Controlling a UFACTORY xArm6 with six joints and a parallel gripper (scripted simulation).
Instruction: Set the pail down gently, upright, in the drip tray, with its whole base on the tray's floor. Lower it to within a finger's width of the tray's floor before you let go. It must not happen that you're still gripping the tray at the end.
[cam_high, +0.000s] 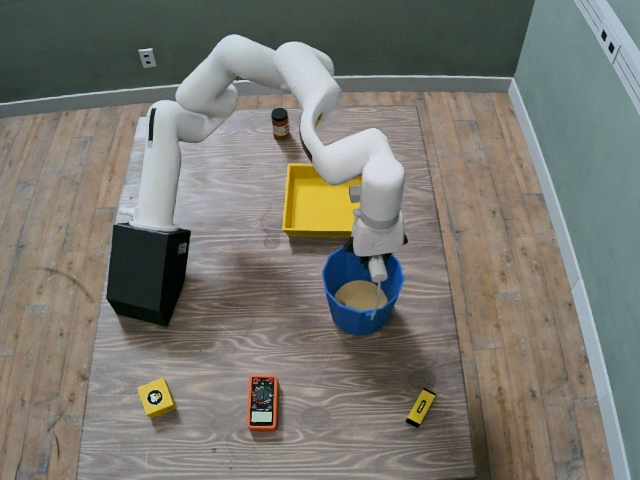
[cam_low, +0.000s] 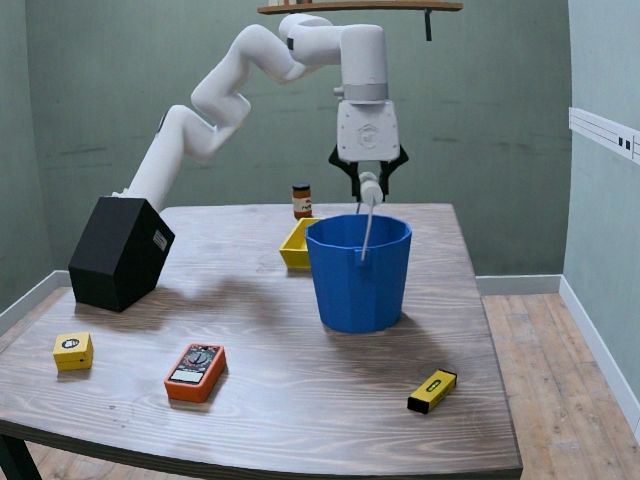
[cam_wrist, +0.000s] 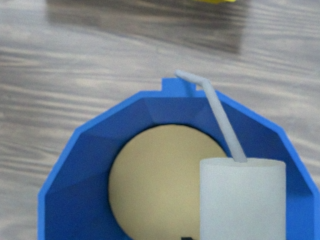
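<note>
My gripper is now 3 cm above the pail wire handle and 1 cm past it. Also, from my hand: yellow drip tray (32 cm to the left, 22 cm below, 10 cm behind); blue pail (9 cm below, 1 cm behind); yellow level (27 cm to the right, 22 cm below, 11 cm ahead).
</note>
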